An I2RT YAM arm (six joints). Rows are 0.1 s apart.
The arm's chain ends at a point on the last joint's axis. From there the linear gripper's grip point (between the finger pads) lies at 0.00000 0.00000 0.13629 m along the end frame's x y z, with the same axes.
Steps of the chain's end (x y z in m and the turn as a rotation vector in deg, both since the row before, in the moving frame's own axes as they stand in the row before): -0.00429, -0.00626, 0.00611, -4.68, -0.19, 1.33; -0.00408, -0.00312, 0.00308, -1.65, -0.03, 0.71; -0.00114, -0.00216, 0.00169, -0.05, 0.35, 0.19; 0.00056, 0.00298, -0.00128, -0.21, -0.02, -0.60; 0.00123, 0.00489, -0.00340, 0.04, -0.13, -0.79; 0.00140, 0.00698, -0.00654, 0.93, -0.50, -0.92; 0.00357, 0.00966, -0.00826, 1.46, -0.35, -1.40; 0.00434, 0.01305, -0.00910, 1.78, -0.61, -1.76; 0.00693, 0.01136, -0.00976, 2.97, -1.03, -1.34; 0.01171, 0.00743, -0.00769, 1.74, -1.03, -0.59
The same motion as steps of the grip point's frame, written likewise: -0.00487, 0.00485, 0.00565, -4.68, -0.19, 1.33; -0.00418, 0.00080, 0.00302, -1.65, -0.03, 0.71; -0.00031, -0.00204, 0.00169, -0.05, 0.35, 0.19; 0.00052, 0.00348, -0.00128, -0.21, -0.02, -0.60; 0.00092, 0.00480, -0.00340, 0.04, -0.13, -0.79; 0.00019, 0.00478, -0.00656, 0.93, -0.50, -0.92; 0.00270, 0.00620, -0.00831, 1.46, -0.35, -1.40; 0.00282, 0.00884, -0.00917, 1.78, -0.61, -1.76; 0.00440, 0.00433, -0.00997, 2.97, -1.03, -1.34; 0.00924, 0.00330, -0.00777, 1.74, -1.03, -0.59
